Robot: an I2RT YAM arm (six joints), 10 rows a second.
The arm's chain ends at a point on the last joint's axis. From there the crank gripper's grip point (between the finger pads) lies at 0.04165 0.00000 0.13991 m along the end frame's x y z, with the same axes.
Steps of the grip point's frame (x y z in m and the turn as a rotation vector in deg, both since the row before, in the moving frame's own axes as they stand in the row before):
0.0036, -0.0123, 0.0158, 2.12, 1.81, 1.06
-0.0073, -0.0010, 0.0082, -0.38, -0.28, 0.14
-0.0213, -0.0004, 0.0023, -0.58, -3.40, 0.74
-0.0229, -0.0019, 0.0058, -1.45, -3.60, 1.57
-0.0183, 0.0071, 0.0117, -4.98, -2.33, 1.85
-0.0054, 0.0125, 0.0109, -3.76, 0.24, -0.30
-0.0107, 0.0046, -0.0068, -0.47, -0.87, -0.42
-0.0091, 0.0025, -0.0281, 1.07, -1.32, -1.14
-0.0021, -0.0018, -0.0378, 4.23, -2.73, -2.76
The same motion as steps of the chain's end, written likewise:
-0.0008, -0.0080, 0.0173, 2.12, 1.81, 1.06
-0.0066, -0.0020, 0.0080, -0.38, -0.28, 0.14
-0.0129, -0.0023, 0.0001, -0.58, -3.40, 0.74
-0.0140, -0.0065, 0.0035, -1.45, -3.60, 1.57
-0.0124, -0.0064, 0.0107, -4.98, -2.33, 1.85
-0.0060, 0.0036, 0.0114, -3.76, 0.24, -0.30
-0.0086, 0.0037, -0.0074, -0.47, -0.87, -0.42
-0.0058, 0.0059, -0.0290, 1.07, -1.32, -1.14
0.0049, 0.0104, -0.0392, 4.23, -2.73, -2.76

